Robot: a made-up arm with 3 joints.
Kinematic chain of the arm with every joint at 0, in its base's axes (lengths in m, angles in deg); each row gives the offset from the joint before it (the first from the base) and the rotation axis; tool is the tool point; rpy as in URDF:
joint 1: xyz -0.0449 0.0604 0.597 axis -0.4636 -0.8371 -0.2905
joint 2: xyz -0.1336 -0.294 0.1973 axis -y
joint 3: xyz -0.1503 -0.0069 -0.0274 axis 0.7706 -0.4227 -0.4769
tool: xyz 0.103 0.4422 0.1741 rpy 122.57 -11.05 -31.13
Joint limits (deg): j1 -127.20..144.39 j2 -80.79..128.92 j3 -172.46..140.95
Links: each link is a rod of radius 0.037 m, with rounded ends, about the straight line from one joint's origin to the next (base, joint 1, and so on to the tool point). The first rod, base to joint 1, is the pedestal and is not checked.
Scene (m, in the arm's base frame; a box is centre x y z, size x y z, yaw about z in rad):
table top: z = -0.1
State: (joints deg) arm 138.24 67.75 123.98
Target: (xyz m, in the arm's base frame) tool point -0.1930 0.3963 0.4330
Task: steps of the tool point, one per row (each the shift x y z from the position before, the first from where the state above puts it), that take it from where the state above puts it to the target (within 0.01 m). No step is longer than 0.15 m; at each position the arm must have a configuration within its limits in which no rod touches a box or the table.
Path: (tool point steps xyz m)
1: -0.0125 0.0892 -0.0534
2: -0.0150 0.1016 -0.0298
3: -0.0143 0.1075 -0.0042
4: -0.0098 0.1070 0.0211
5: -0.0015 0.1004 0.0441
6: -0.0245 0.1258 0.0376
7: -0.0034 0.1050 0.0660
8: 0.0195 0.0774 0.0803
9: 0.0400 0.0477 0.0799
10: 0.0545 0.0199 0.0664
11: 0.0606 -0.0015 0.0431
12: 0.0568 -0.0143 0.0157

